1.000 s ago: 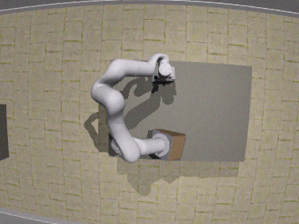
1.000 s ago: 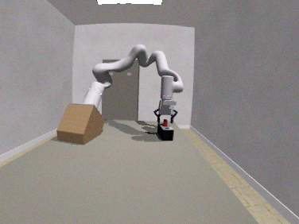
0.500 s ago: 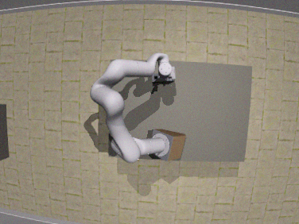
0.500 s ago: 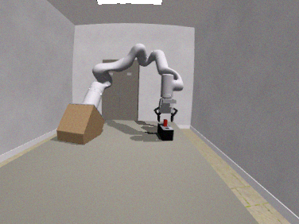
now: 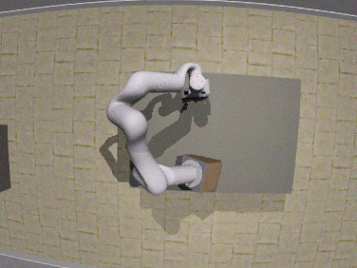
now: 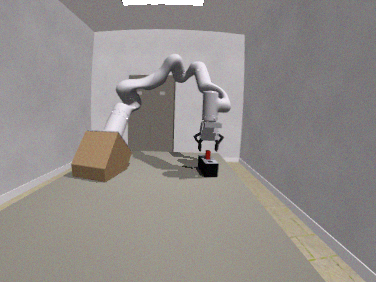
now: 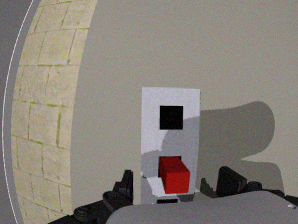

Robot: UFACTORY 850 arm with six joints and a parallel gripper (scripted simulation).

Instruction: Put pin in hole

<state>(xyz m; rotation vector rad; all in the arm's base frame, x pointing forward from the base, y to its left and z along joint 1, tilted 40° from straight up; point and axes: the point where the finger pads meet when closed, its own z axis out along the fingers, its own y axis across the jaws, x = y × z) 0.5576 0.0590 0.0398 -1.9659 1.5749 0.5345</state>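
My hand is 30 mm above the pin. Round my hand: block (90 mm below).
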